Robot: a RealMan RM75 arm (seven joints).
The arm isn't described. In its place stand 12 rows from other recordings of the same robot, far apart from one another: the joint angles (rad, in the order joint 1, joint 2, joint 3, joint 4, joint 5, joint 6, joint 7), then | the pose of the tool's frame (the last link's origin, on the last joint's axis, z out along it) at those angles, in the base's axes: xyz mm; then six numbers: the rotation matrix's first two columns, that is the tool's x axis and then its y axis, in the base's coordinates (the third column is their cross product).
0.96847 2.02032 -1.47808 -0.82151 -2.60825 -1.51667 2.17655 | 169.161, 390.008, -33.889, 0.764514, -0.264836, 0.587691, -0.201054, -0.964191, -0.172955
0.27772 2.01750 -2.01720 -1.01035 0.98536 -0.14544 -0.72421 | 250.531, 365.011, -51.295, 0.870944, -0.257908, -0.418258, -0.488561, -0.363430, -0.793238
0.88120 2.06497 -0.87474 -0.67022 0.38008 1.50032 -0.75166 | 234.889, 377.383, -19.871, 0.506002, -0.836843, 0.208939, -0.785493, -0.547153, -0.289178
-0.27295 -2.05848 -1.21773 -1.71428 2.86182 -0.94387 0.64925 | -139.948, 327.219, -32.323, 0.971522, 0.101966, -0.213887, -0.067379, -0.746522, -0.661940
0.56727 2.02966 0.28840 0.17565 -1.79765 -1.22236 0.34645 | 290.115, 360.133, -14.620, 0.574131, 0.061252, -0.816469, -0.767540, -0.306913, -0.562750
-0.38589 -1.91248 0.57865 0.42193 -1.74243 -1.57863 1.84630 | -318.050, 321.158, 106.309, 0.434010, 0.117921, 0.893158, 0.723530, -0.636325, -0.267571
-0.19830 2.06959 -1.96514 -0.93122 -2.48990 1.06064 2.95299 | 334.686, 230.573, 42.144, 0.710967, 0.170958, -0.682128, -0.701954, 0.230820, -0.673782
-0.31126 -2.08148 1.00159 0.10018 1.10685 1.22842 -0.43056 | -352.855, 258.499, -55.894, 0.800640, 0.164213, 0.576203, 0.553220, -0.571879, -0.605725
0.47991 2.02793 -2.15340 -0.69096 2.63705 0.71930 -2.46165 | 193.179, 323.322, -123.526, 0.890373, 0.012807, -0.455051, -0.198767, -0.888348, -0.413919
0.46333 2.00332 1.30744 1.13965 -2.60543 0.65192 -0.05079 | 223.139, 382.771, -53.620, 0.676068, -0.681236, -0.280802, -0.667651, -0.405135, -0.624586
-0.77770 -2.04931 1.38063 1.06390 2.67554 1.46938 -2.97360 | -188.223, 387.385, -12.696, 0.424868, 0.901069, -0.086952, 0.730804, -0.398092, -0.554480
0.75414 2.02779 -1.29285 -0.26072 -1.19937 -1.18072 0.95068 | 199.375, 385.665, -58.627, 0.819497, -0.082642, -0.567094, -0.304458, -0.901135, -0.308645
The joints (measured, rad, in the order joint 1, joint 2, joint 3, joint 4, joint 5, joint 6, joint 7), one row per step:
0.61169, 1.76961, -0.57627, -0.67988, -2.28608, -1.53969, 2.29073
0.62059, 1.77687, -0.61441, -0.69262, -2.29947, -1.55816, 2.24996
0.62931, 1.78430, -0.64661, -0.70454, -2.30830, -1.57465, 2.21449
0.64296, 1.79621, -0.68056, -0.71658, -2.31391, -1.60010, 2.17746
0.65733, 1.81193, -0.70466, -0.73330, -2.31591, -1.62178, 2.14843
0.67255, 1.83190, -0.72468, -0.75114, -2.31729, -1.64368, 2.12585
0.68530, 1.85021, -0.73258, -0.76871, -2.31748, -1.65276, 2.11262
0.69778, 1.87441, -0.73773, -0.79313, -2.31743, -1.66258, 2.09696
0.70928, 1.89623, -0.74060, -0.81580, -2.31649, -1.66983, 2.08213
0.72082, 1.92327, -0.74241, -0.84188, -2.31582, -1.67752, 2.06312
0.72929, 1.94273, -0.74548, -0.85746, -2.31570, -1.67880, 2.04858
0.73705, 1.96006, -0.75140, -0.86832, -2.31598, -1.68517, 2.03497
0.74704, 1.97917, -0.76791, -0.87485, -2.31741, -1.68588, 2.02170
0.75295, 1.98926, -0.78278, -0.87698, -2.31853, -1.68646, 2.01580
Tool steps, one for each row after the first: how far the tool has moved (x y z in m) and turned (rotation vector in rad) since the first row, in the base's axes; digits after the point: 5 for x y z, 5 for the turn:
-0.00533, -0.00033, -0.00695, -0.05066, -0.04309, 0.05935
-0.01081, -0.00035, -0.01307, -0.09312, -0.07612, 0.11403
-0.01954, -0.00036, -0.02168, -0.14512, -0.09940, 0.17939
-0.02950, 0.00061, -0.02965, -0.18294, -0.11233, 0.24004
-0.04045, 0.00133, -0.03874, -0.21838, -0.11685, 0.29656
-0.04969, 0.00330, -0.04514, -0.23134, -0.11796, 0.33711
-0.06039, 0.00500, -0.05258, -0.24123, -0.11699, 0.38392
-0.07033, 0.00665, -0.05880, -0.24602, -0.11581, 0.42707
-0.08136, 0.00768, -0.06645, -0.25034, -0.11287, 0.47647
-0.08894, 0.00844, -0.07250, -0.25279, -0.11204, 0.51091
-0.09575, 0.00789, -0.07885, -0.26383, -0.10888, 0.54285
-0.10323, 0.00734, -0.08780, -0.28223, -0.10998, 0.57698
-0.10747, 0.00664, -0.09347, -0.29807, -0.11250, 0.59616

